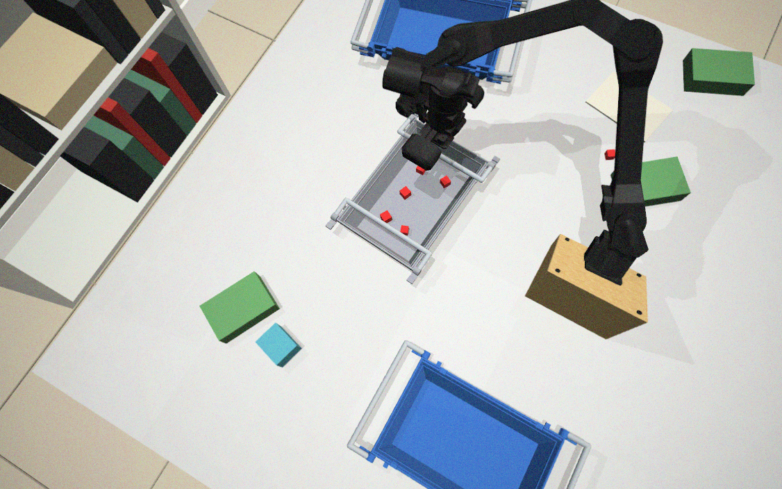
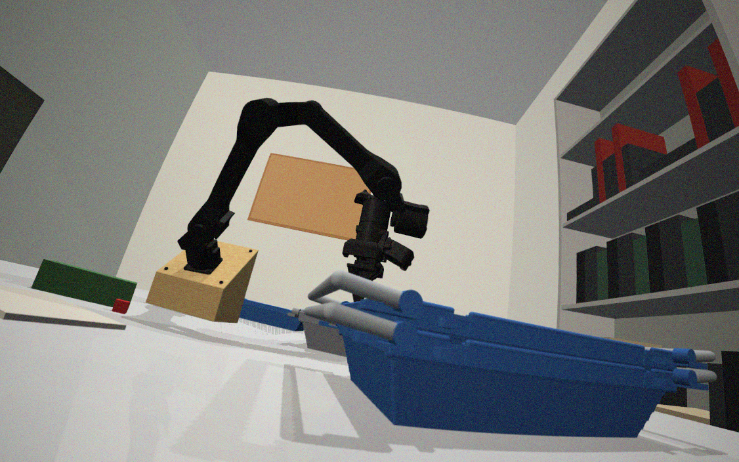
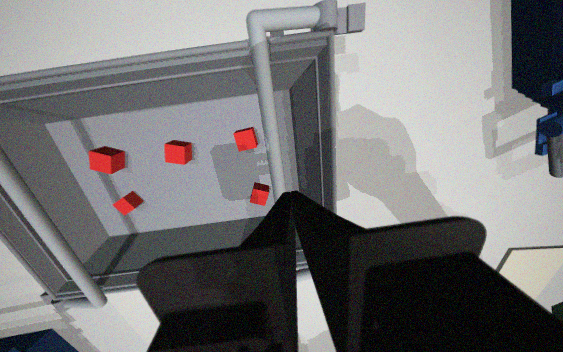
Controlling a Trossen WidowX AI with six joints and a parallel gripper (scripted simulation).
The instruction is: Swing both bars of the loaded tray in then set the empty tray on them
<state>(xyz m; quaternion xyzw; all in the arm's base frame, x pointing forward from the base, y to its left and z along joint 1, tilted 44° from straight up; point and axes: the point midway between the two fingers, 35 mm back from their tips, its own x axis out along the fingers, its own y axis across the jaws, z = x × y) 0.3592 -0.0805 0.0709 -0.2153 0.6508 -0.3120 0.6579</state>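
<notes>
Right now my gripper tip is 470 mm to the right of the blue tray, 280 mm past it and 50 mm above it. The rest, counted from my gripper tip: cream sheet: 310 mm to the right, 300 mm behind, 90 mm below; then red block: 310 mm behind, 170 mm to the right, 80 mm below; then cyan block: 480 mm to the left, 100 mm ahead, 70 mm below.
</notes>
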